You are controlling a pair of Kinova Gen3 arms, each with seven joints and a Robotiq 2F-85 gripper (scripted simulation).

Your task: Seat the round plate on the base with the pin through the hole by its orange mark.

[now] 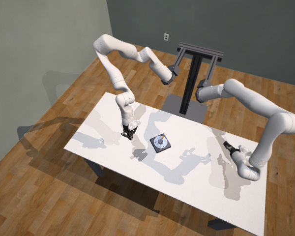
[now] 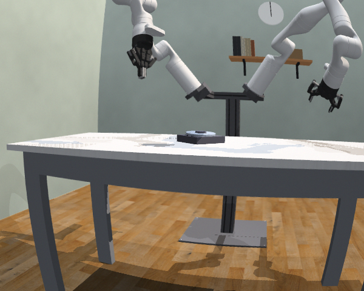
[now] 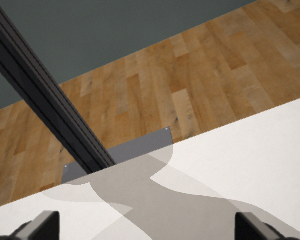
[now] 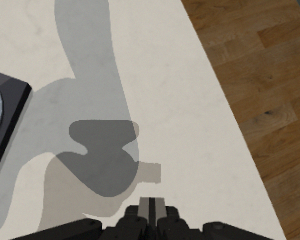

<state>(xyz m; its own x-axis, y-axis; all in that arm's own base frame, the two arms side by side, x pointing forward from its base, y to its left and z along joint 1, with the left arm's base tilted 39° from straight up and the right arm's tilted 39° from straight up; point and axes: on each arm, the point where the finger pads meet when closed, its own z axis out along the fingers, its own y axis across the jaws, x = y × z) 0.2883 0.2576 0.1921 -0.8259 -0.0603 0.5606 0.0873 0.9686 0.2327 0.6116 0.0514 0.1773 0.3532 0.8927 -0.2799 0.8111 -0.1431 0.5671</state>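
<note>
My right gripper is now 18 cm past the round plate, 13 cm to the right of it and 21 cm above it. Also, from my right hand: dark square base 18 cm behind, 13 cm to the left, 23 cm below; then central hub 18 cm behind, 13 cm to the left, 21 cm below; then brass pin 20 cm behind, 10 cm to the left, 22 cm below.
</note>
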